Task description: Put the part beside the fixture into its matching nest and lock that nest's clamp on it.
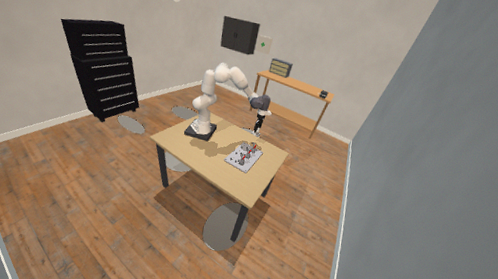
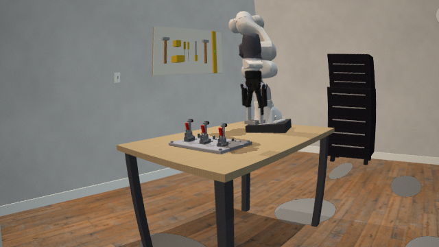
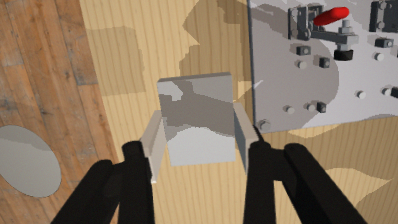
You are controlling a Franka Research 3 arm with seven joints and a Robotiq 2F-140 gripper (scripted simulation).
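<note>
The grey fixture plate lies 7 cm ahead of my hand, 24 cm to the right of it and 14 cm below it. Also, from my hand: grey part 3 cm below; then clamp 12 cm ahead, 35 cm to the right, 9 cm below.
</note>
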